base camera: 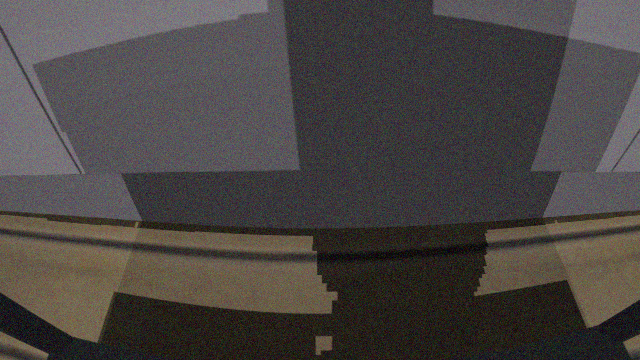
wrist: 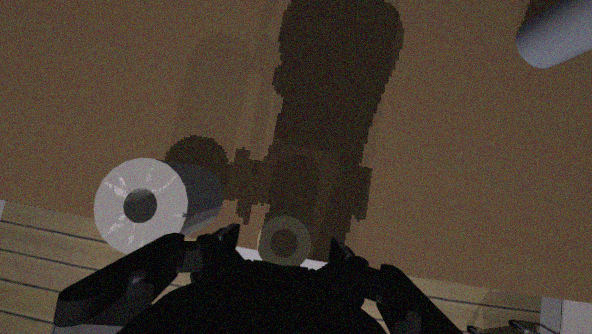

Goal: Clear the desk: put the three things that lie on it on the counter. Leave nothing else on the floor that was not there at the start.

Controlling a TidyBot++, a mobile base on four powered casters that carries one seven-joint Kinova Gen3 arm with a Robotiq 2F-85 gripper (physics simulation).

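Places are measured from the arm's base along level axes (x back, y right, z up), in metres.
Pixels of known places: gripper, fingertip midpoint: [wrist: 284,241].
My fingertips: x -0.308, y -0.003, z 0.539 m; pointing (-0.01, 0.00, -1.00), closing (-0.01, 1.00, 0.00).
Note:
For each thing: its top centre in the pictures, then the offset to it from my fingertips. "spot": a spot on its surface instead. Level surfaces: height alone.
- dull olive round thing at its top centre: [wrist: 284,243] dx +0.001, dy +0.000, dz +0.000 m
- brown counter top at its surface level: dz -0.025 m
- large white roll at its top centre: [wrist: 140,205] dx -0.021, dy -0.108, dz +0.035 m
- blue-grey rounded thing at a spot on its surface: [wrist: 555,45] spot: dx -0.251, dy +0.267, dz +0.000 m
- wooden floor at its surface level: dz -0.935 m
A dull olive round thing [wrist: 284,241] with a darker round centre shows from above in the wrist view, between the spread fingers and at the near edge of the brown counter top [wrist: 450,150]. My gripper [wrist: 284,241] is open around it, with a gap on each side. The thing's lower part is hidden, so its contact with the counter cannot be seen. A large white roll [wrist: 112,200] with a dark hole stands upright on the counter to the left of the gripper. The desk does not show.
A blue-grey rounded thing [wrist: 555,45] shows in part at the wrist view's upper right. A pale object [wrist: 577,316] is at the lower right. In the base view, a grey cabinet front [base camera: 175,110] stands close ahead, above the wooden floor [base camera: 225,280]; broad shadows fall on both.

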